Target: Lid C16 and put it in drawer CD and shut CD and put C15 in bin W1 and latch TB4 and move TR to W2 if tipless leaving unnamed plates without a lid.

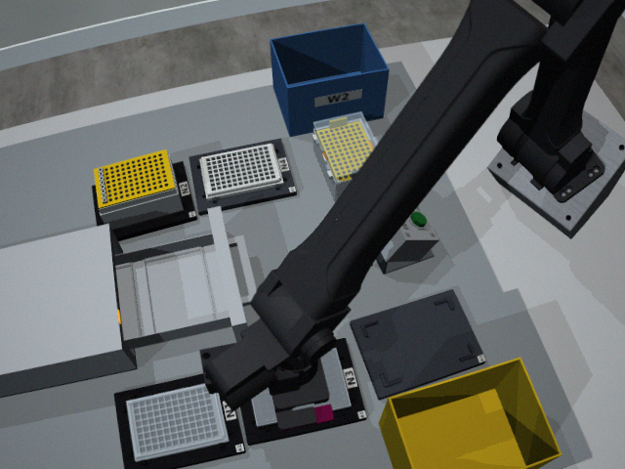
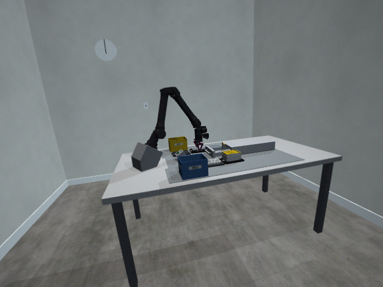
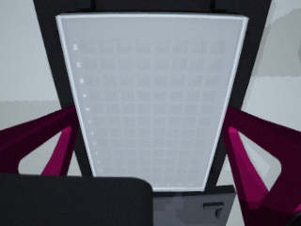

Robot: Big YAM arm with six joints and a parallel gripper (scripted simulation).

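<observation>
Now: hand right at the plate lid. The rest, counted from my hand: nest n1: 17 cm ahead, 2 cm to the right, 2 cm below; then nest N3: 2 cm below; then black plate: right at my hand.
</observation>
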